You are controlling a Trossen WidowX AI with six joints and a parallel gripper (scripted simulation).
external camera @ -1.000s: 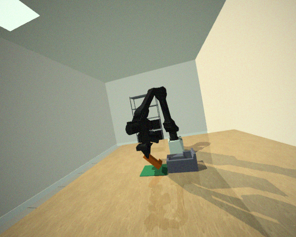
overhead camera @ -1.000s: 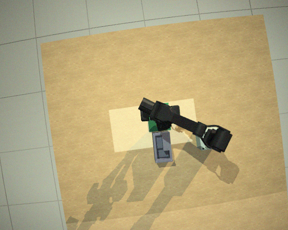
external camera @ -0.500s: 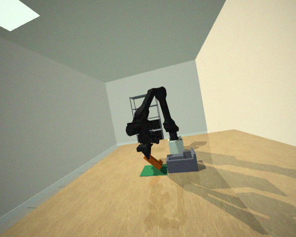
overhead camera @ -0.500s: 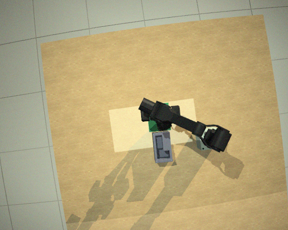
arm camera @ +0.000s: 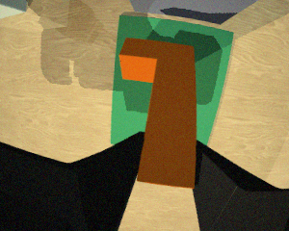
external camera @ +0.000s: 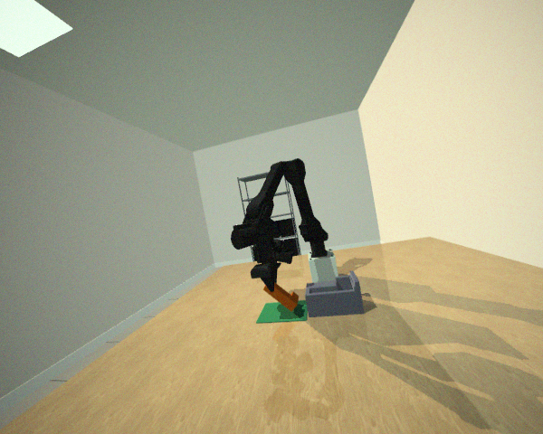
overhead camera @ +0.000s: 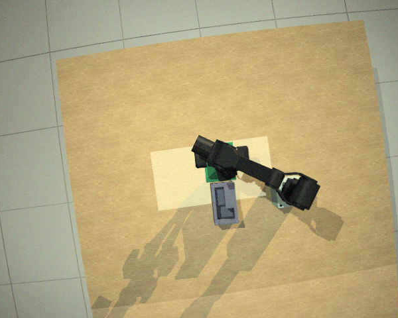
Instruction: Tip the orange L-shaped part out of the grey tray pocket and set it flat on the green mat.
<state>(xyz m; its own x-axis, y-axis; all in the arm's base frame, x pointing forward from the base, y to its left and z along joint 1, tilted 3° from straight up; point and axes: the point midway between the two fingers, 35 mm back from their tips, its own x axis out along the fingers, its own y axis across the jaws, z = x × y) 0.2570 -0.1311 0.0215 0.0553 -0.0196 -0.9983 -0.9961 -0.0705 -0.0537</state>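
My gripper tip is 20 mm past the orange L-shaped part, 30 mm to the right of it and 30 mm above it. From my gripper tip the other things lie so: green mat (20 mm to the left, 90 mm below).
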